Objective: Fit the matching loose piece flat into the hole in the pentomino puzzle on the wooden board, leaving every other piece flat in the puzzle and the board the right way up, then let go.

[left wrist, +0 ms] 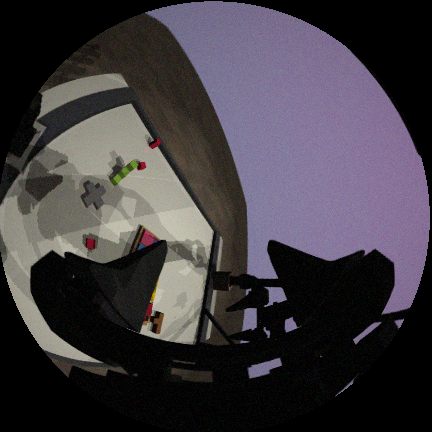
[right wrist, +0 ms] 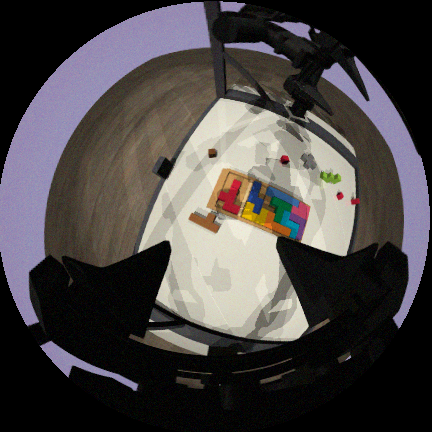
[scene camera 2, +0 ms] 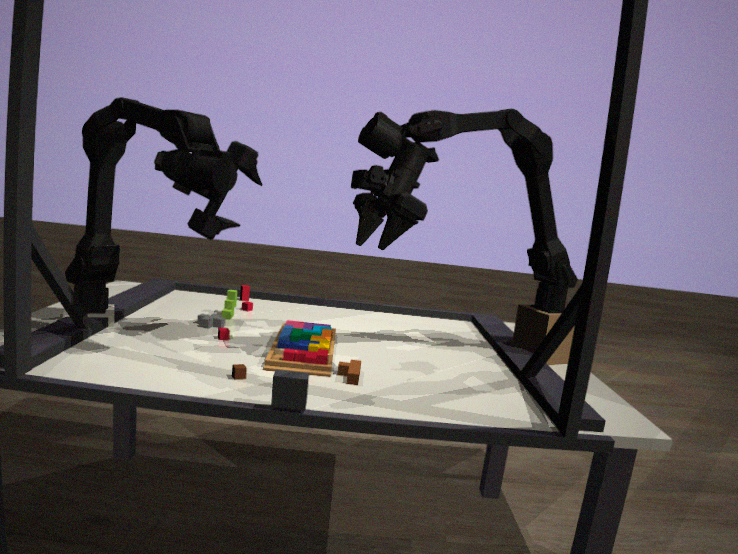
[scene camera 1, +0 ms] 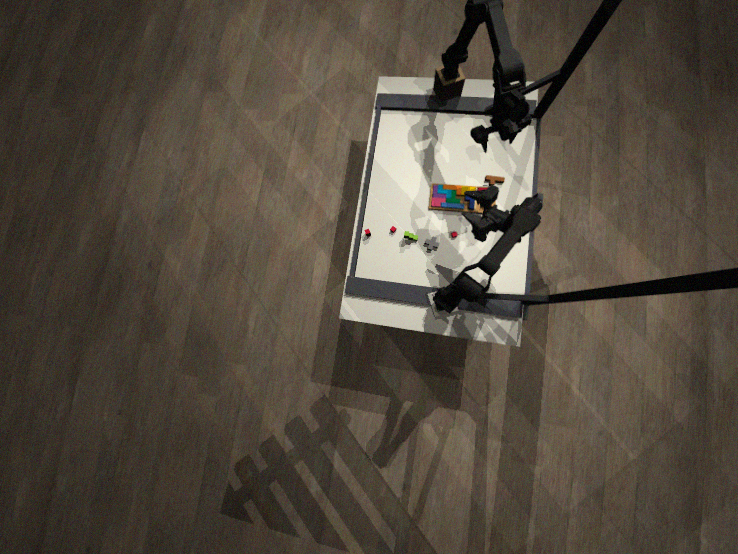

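The wooden board lies puzzle side up. Its coloured pieces surround a wood-coloured hole between dark blue, green and yellow. A red piece lies in the board's end compartment. A brown T-like piece lies on the table beside that end. My left gripper is open and empty, high above the table; in scene camera 1 it covers part of the board. My right gripper is open and empty, high beyond the brown piece.
A grey plus-shaped piece, a lime green piece, several small red blocks and a brown cube lie on the table. A dark block stands at the table's near edge in scene camera 2.
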